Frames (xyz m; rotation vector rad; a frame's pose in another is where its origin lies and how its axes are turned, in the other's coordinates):
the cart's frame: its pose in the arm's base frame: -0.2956 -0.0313 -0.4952 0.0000 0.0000 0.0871
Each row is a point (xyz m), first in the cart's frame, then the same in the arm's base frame.
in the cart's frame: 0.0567 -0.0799 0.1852
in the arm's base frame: -0.2322 -0.1060 -0.3100
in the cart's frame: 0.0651 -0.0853 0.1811
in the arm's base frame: -0.2233 -0.1106 -0.3141
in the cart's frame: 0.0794 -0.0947 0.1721
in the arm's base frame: -0.2083 -0.1187 -0.3231
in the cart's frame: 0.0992 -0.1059 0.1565
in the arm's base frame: -0.1876 -0.1282 -0.3387
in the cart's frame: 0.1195 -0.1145 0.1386
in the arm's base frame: -0.1666 -0.1350 -0.3566
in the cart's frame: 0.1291 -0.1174 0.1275
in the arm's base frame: -0.1568 -0.1370 -0.3677
